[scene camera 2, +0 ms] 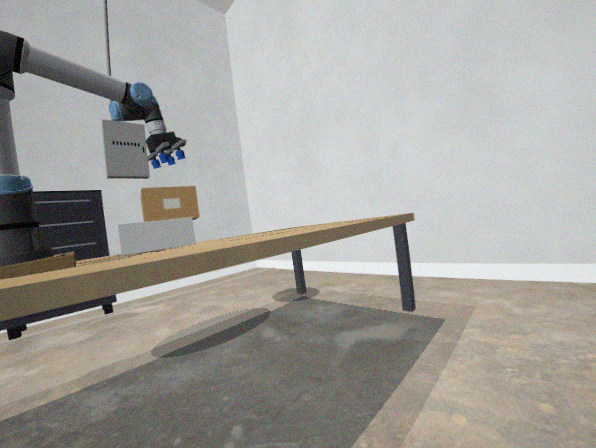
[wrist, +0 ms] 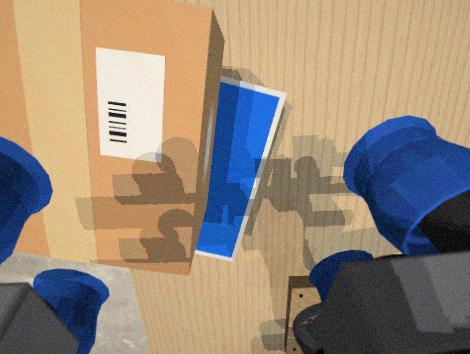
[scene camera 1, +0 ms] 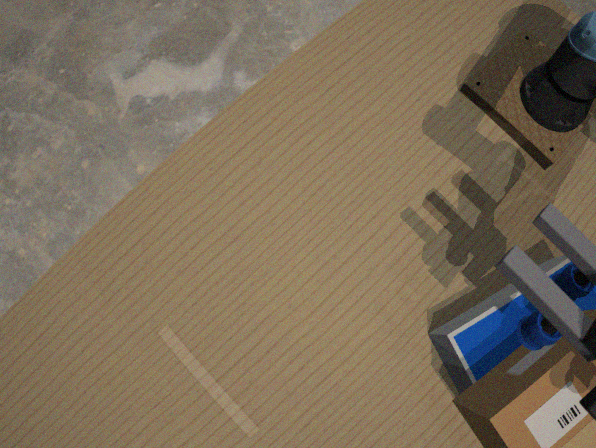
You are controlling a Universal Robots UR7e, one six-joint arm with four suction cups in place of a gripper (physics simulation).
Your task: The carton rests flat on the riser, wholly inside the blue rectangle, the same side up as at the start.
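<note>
The brown carton (scene camera 1: 512, 417) (scene camera 2: 152, 202) (wrist: 185, 110) sits on the grey riser (scene camera 1: 444, 354) (scene camera 2: 155, 238), its white barcode label facing up. In scene camera 2 it looks flat and juts slightly past the riser's right end. The blue rectangle (scene camera 1: 482, 340) (wrist: 250, 135), white-edged, shows along one side of the carton; the carton covers the rest. In the wrist view the carton's edge runs at an angle to the rectangle's border. My gripper (scene camera 1: 560, 306) (scene camera 2: 168, 157) (wrist: 205, 237) is open, its four blue cups raised clear above the carton and holding nothing.
The wooden table (scene camera 1: 240, 240) (scene camera 2: 225, 248) carries a pale strip (scene camera 1: 207, 382) away from the riser. The robot's base (scene camera 1: 560, 95) (scene camera 2: 15, 220) stands on a mounting plate. A dark drawer cabinet (scene camera 2: 70, 212) and a grey wall box (scene camera 2: 125, 160) are behind.
</note>
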